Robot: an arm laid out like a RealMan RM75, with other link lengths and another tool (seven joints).
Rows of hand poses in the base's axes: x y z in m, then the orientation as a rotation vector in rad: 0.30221, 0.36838, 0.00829, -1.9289, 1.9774, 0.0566; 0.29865, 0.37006, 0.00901, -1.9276, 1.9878, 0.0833; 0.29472, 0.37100, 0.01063, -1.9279, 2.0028, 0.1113; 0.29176, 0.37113, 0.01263, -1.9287, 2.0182, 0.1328; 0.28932, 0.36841, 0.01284, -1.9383, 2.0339, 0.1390; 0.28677, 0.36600, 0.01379, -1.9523, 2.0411, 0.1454; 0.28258, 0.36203, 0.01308, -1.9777, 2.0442, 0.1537; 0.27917, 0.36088, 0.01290, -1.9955, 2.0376, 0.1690; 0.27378, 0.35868, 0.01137, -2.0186, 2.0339, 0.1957; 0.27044, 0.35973, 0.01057, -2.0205, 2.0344, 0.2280; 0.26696, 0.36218, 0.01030, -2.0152, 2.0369, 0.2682; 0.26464, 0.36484, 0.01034, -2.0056, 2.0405, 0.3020; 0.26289, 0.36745, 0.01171, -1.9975, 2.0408, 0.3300; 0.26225, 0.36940, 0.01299, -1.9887, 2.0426, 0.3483; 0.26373, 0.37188, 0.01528, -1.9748, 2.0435, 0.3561; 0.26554, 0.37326, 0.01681, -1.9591, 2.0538, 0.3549; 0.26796, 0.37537, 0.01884, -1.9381, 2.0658, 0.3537; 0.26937, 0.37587, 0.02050, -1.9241, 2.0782, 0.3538; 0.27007, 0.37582, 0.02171, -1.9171, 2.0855, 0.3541; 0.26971, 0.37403, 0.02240, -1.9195, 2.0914, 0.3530; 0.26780, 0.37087, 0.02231, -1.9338, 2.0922, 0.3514; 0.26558, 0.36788, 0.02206, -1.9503, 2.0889, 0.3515; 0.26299, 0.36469, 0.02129, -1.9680, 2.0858, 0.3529
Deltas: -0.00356, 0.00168, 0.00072, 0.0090, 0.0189, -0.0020; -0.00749, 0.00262, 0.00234, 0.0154, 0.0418, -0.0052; -0.01045, 0.00275, 0.00434, 0.0180, 0.0620, -0.0091; -0.01289, 0.00003, 0.00455, 0.0083, 0.0781, -0.0108; -0.01544, -0.00238, 0.00550, 0.0001, 0.0911, -0.0062; -0.01963, -0.00635, 0.00479, -0.0118, 0.1075, 0.0062; -0.02304, -0.00750, 0.00461, -0.0118, 0.1189, 0.0202; -0.02843, -0.00970, 0.00308, -0.0113, 0.1400, 0.0368; -0.03177, -0.00865, 0.00228, 0.0015, 0.1579, 0.0417; -0.03525, -0.00620, 0.00201, 0.0207, 0.1782, 0.0432; -0.03757, -0.00354, 0.00205, 0.0388, 0.1944, 0.0413; -0.03932, -0.00093, 0.00342, 0.0550, 0.2065, 0.0408; -0.03996, 0.00102, 0.00470, 0.0668, 0.2140, 0.0381; -0.03848, 0.00350, 0.00699, 0.0775, 0.2133, 0.0318; -0.03667, 0.00488, 0.00852, 0.0812, 0.2122, 0.0191; -0.03425, 0.00699, 0.01055, 0.0869, 0.2101, 0.0029; -0.03284, 0.00749, 0.01221, 0.0890, 0.2117, -0.0099; -0.03214, 0.00744, 0.01342, 0.0895, 0.2133, -0.0167; -0.03250, 0.00565, 0.01411, 0.0848, 0.2169, -0.0184; -0.03441, 0.00249, 0.01402, 0.0756, 0.2219, -0.0118; -0.03663, -0.00050, 0.01377, 0.0679, 0.2264, -0.0020; -0.03922, -0.00369, 0.01300, 0.0599, 0.2322, 0.0084
